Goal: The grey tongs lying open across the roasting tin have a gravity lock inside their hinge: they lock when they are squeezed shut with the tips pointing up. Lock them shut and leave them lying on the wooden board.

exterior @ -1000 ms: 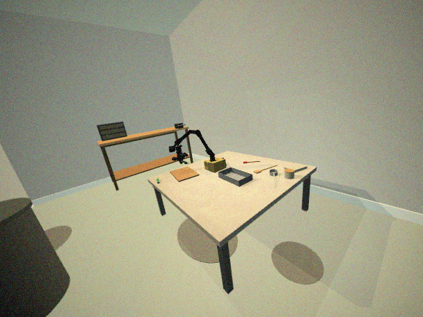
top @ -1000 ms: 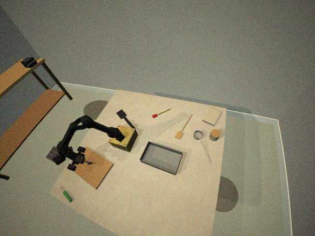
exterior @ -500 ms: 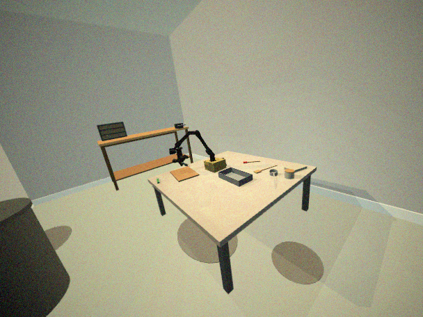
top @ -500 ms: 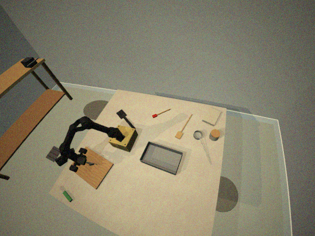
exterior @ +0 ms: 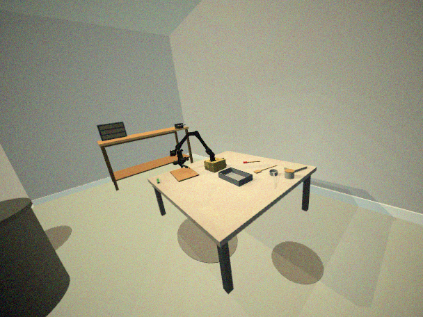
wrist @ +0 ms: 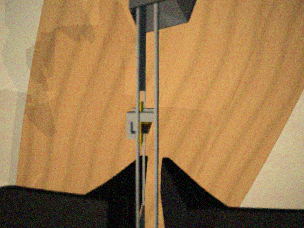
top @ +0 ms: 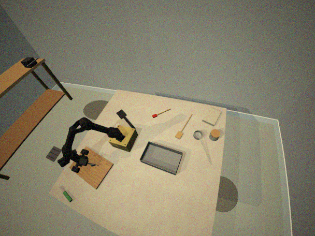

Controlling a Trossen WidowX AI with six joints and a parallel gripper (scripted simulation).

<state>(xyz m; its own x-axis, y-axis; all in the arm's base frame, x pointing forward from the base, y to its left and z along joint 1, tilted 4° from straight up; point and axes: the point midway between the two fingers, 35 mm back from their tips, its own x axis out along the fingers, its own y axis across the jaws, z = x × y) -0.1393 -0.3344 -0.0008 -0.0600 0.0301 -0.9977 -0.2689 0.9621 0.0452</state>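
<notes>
My gripper tip is now 30 mm short of the yellow slider, 20 mm to the right of it and 30 mm below it. From my gripper tip the other things lie so: black spatula (30 mm behind, 570 mm to the left, 70 mm below); wooden board (70 mm below); green-handled tool (40 mm behind, 290 mm to the right, 70 mm below).
</notes>
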